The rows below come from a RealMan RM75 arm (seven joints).
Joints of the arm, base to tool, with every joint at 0 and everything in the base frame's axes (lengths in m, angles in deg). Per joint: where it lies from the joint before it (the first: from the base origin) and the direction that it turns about. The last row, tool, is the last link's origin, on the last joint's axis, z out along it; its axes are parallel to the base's.
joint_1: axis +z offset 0 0 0.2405
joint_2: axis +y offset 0 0 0
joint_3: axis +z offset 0 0 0.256
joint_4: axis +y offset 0 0 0
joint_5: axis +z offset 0 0 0.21
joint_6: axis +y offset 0 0 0
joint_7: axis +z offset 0 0 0.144
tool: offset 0 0 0
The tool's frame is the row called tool.
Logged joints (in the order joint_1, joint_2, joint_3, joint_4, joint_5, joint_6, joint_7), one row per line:
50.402, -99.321, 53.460, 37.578, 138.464, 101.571, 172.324
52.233, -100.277, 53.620, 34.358, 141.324, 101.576, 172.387
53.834, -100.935, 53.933, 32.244, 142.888, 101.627, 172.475
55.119, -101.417, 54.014, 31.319, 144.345, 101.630, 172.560
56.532, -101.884, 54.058, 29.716, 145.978, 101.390, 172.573
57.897, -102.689, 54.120, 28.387, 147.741, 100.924, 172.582
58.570, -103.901, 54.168, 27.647, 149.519, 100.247, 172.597
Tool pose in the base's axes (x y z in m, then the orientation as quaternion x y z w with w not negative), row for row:
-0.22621, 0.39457, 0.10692, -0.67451, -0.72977, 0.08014, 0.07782
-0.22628, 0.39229, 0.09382, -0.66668, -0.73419, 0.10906, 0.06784
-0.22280, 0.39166, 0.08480, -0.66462, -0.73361, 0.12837, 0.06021
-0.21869, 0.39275, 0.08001, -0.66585, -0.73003, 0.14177, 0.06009
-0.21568, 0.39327, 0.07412, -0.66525, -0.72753, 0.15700, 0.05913
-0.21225, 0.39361, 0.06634, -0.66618, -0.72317, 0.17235, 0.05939
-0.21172, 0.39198, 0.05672, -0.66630, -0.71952, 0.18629, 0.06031
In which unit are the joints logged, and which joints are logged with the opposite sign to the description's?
The joints are logged in degrees. Opposite sign: joint_1, joint_7.
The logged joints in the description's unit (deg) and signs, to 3 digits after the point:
-50.402, -99.321, 53.460, 37.578, 138.464, 101.571, -172.324
-52.233, -100.277, 53.620, 34.358, 141.324, 101.576, -172.387
-53.834, -100.935, 53.933, 32.244, 142.888, 101.627, -172.475
-55.119, -101.417, 54.014, 31.319, 144.345, 101.630, -172.560
-56.532, -101.884, 54.058, 29.716, 145.978, 101.390, -172.573
-57.897, -102.689, 54.120, 28.387, 147.741, 100.924, -172.582
-58.570, -103.901, 54.168, 27.647, 149.519, 100.247, -172.597

